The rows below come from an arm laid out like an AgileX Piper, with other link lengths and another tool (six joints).
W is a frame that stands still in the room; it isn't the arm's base.
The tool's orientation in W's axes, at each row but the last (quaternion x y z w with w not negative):
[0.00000 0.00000 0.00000 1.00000]
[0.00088 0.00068 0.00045 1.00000]
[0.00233 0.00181 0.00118 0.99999]
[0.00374 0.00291 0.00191 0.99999]
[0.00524 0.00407 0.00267 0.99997]
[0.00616 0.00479 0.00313 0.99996]
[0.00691 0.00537 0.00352 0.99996]
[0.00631 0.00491 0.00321 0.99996]
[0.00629 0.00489 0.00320 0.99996]
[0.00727 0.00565 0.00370 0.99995]
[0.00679 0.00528 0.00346 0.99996]
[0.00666 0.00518 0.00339 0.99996]
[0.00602 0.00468 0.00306 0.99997]
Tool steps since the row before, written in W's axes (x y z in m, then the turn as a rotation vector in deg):
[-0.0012 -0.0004 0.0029 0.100 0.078 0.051]
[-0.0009 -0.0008 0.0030 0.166 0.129 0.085]
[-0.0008 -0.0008 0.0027 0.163 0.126 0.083]
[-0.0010 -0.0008 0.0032 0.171 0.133 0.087]
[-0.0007 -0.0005 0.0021 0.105 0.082 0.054]
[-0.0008 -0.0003 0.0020 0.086 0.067 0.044]
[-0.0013 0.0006 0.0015 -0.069 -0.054 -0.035]
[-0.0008 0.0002 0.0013 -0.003 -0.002 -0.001]
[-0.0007 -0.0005 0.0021 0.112 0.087 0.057]
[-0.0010 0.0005 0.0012 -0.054 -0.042 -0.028]
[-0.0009 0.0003 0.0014 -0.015 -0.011 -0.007]
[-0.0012 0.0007 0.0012 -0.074 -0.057 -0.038]
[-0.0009 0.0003 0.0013 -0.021 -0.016 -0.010]
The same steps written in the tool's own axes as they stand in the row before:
[-0.0012 -0.0004 0.0029 0.100 0.078 0.051]
[-0.0009 -0.0008 0.0030 0.166 0.129 0.085]
[-0.0008 -0.0008 0.0027 0.163 0.126 0.083]
[-0.0010 -0.0008 0.0032 0.171 0.133 0.087]
[-0.0007 -0.0005 0.0021 0.105 0.082 0.054]
[-0.0008 -0.0003 0.0020 0.086 0.067 0.044]
[-0.0013 0.0006 0.0015 -0.069 -0.054 -0.035]
[-0.0008 0.0002 0.0013 -0.003 -0.002 -0.001]
[-0.0007 -0.0005 0.0021 0.112 0.087 0.057]
[-0.0010 0.0005 0.0012 -0.054 -0.042 -0.028]
[-0.0009 0.0003 0.0014 -0.015 -0.011 -0.007]
[-0.0012 0.0007 0.0012 -0.074 -0.057 -0.038]
[-0.0009 0.0003 0.0013 -0.021 -0.016 -0.010]

